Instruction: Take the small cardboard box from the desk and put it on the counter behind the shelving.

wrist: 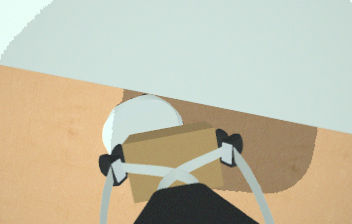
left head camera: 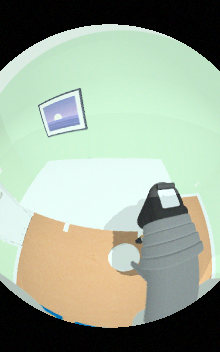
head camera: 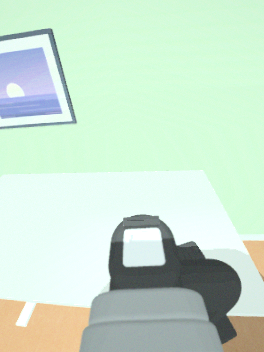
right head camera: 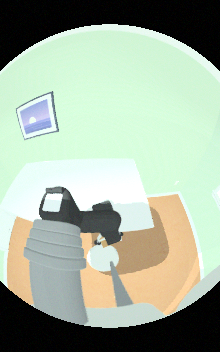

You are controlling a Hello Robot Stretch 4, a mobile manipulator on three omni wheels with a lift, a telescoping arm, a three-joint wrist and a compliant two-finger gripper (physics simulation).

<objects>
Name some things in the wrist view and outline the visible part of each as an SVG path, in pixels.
My gripper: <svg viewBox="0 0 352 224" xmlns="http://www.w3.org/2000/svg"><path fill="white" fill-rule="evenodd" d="M260 185L250 167L240 155L243 150L243 140L240 134L228 136L224 130L217 129L215 132L218 149L190 160L177 168L125 163L122 144L117 144L113 148L111 155L103 154L99 156L99 168L106 177L102 192L100 224L107 224L112 187L120 186L128 178L128 173L164 177L160 181L157 191L152 194L150 200L133 224L259 224L208 186L199 183L189 173L220 158L221 163L231 168L239 167L252 189L265 224L275 224ZM169 187L176 180L187 183L186 185Z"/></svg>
A small cardboard box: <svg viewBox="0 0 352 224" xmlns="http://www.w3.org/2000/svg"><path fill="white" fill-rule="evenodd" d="M169 187L186 185L187 183L176 180ZM134 204L149 201L164 177L128 173ZM224 186L220 158L189 172L199 183L205 184L210 189ZM215 127L205 121L131 134L122 144L125 163L177 168L190 160L218 149Z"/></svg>
</objects>
